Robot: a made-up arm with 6 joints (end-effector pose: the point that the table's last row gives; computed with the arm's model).
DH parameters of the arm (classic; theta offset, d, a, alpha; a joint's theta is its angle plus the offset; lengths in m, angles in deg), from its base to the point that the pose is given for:
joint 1: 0 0.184 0 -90
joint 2: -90 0 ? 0
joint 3: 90 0.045 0 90
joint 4: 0 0.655 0 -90
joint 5: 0 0 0 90
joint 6: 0 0.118 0 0
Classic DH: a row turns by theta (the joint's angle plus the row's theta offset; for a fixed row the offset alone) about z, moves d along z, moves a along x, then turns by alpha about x.
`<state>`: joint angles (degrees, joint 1 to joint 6).
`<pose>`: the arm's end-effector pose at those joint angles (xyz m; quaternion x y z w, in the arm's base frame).
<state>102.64 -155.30 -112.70 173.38 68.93 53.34</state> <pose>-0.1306 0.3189 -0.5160 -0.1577 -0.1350 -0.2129 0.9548</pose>
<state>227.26 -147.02 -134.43 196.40 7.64 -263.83</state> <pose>-0.1625 -0.2356 -0.3728 -0.3264 -0.4823 0.7982 0.1541</pose>
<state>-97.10 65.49 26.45 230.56 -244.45 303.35</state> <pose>-0.2090 -1.3769 0.5896 -0.3170 -0.3253 0.1022 0.8850</pose>
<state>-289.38 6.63 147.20 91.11 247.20 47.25</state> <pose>0.1818 0.3246 0.4945 0.4590 0.3455 0.3090 0.7579</pose>
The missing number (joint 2, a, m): 0.864
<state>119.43 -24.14 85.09 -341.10 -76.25 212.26</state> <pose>-0.1008 0.1626 1.3989 -0.0103 0.2013 -0.1810 0.9626</pose>
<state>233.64 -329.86 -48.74 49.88 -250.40 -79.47</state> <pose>-0.0764 -0.3230 1.5373 -0.0907 0.7443 -0.6606 0.0375</pose>
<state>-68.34 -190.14 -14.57 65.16 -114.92 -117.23</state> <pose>0.1162 -0.4337 -1.1976 -0.2257 -0.4220 0.7714 0.4194</pose>
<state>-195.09 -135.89 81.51 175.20 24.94 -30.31</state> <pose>1.1938 -0.3728 -0.0329 -0.0950 0.6306 -0.3342 0.6940</pose>
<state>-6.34 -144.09 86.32 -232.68 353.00 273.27</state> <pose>-1.1445 0.1609 -0.0966 -0.1401 -0.4295 0.2850 0.8454</pose>
